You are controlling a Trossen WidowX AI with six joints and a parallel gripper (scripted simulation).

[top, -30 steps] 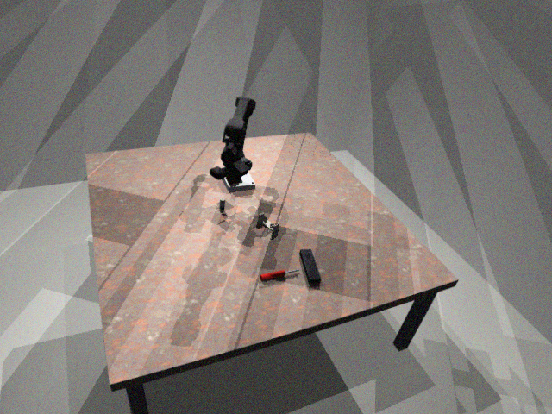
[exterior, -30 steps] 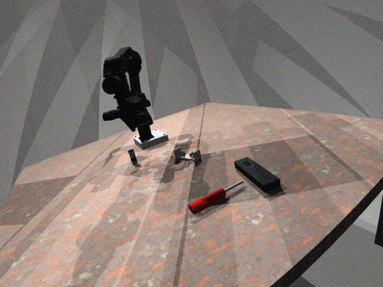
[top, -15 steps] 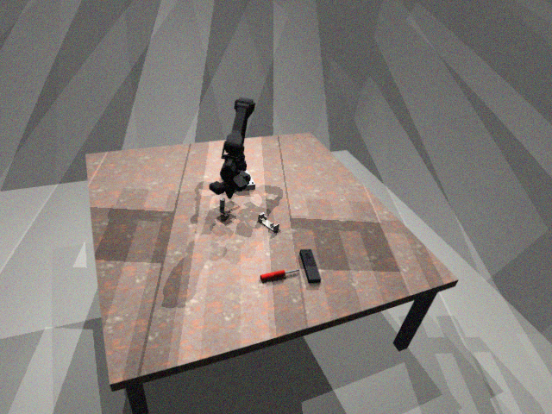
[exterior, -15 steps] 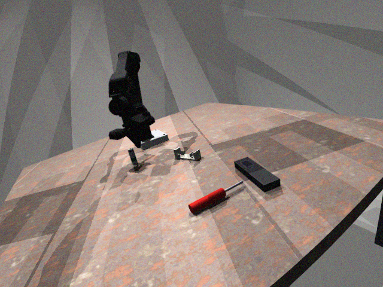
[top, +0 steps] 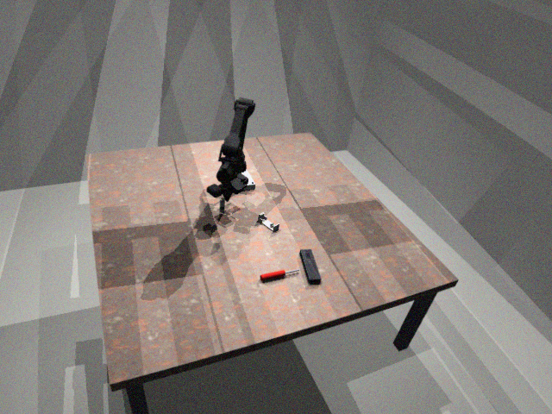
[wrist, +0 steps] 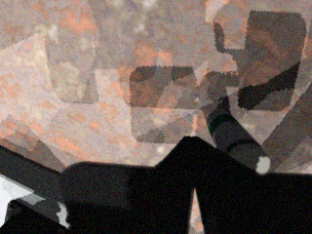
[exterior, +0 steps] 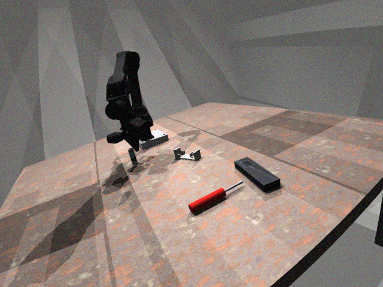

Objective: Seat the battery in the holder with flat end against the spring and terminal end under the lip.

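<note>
My gripper tip is 10 mm short of the battery, 20 mm to the left of it and 10 mm above it. The rest, counted from my gripper tip: black rectangular block (420 mm ahead, 220 mm to the left, 30 mm below); then red-handled screwdriver (430 mm ahead, 100 mm to the left, 30 mm below).
</note>
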